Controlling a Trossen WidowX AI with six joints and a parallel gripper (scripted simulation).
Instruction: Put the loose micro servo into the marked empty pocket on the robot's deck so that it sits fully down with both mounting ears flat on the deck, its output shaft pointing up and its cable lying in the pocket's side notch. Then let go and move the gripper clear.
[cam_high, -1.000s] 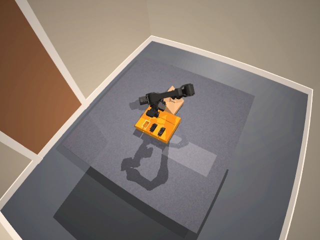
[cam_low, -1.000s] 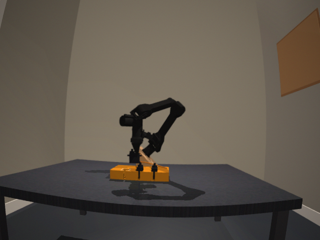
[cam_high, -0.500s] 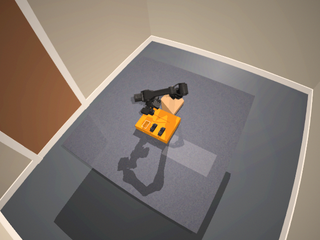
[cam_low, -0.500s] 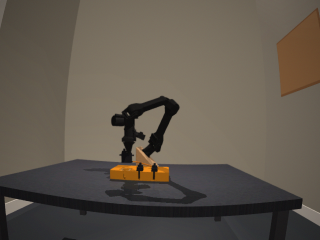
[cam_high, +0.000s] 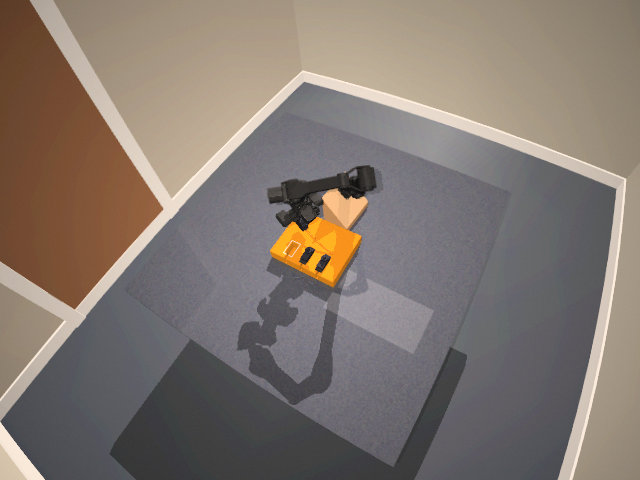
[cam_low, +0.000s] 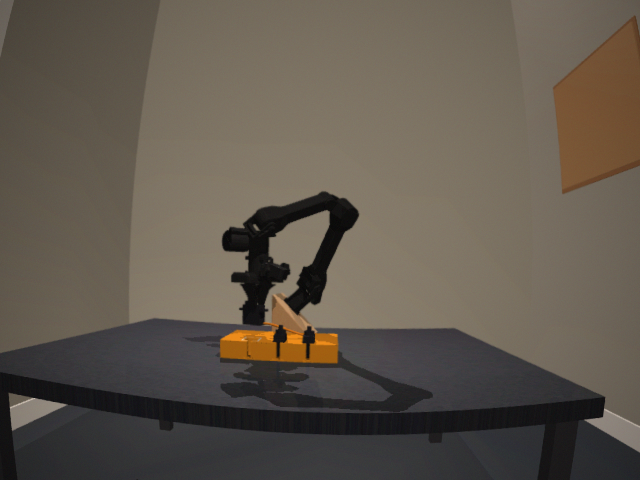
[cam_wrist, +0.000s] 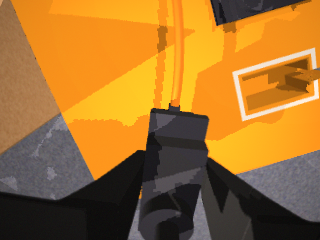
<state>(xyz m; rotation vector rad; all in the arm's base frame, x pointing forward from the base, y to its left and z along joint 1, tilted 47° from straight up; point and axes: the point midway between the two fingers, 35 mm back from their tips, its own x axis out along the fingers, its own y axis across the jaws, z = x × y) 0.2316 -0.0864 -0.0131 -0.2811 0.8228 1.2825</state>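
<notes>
Now: the orange deck 100 mm below my gripper tip, 70 mm to the left of it and 10 mm behind it.
</notes>
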